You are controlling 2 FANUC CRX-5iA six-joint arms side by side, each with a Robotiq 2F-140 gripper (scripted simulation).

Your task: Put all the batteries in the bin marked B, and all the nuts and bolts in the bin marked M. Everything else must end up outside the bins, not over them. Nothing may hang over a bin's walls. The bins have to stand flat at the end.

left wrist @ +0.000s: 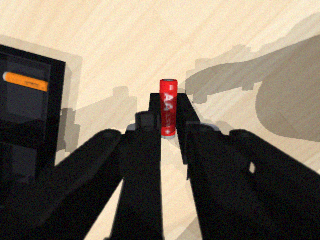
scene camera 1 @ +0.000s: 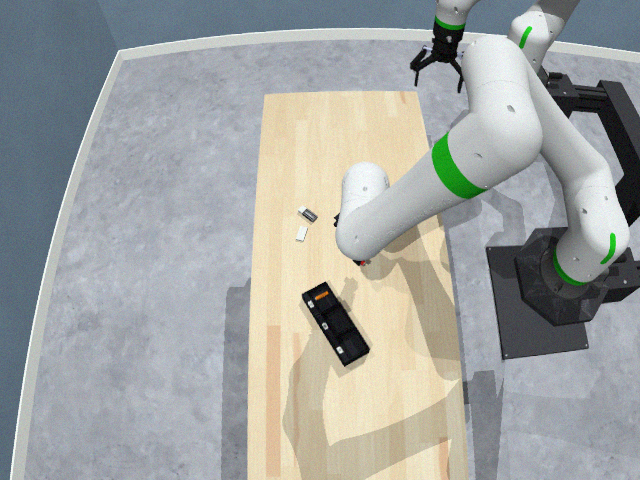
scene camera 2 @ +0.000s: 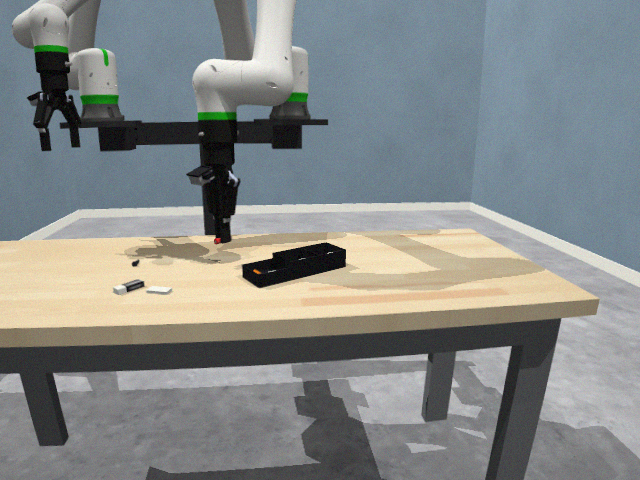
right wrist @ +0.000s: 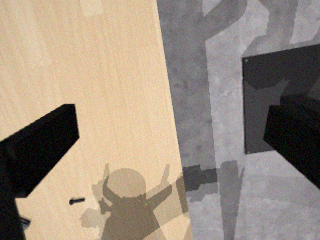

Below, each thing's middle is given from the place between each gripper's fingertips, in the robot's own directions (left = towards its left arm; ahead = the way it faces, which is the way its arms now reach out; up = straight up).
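Scene:
With my left hand (scene camera 2: 223, 241), I'm 19 cm to the right of the black three-part bin block (scene camera 2: 287, 265), 7 cm short of it and 7 cm above it. There's a red battery (left wrist: 168, 88) as well, 3 cm below my left hand.
My right gripper (scene camera 2: 62, 149) is 260 mm short of the red battery, 530 mm to the right of it and 230 mm above it. From my right hand, the black three-part bin block is 330 mm ahead, 710 mm to the left and 280 mm below.

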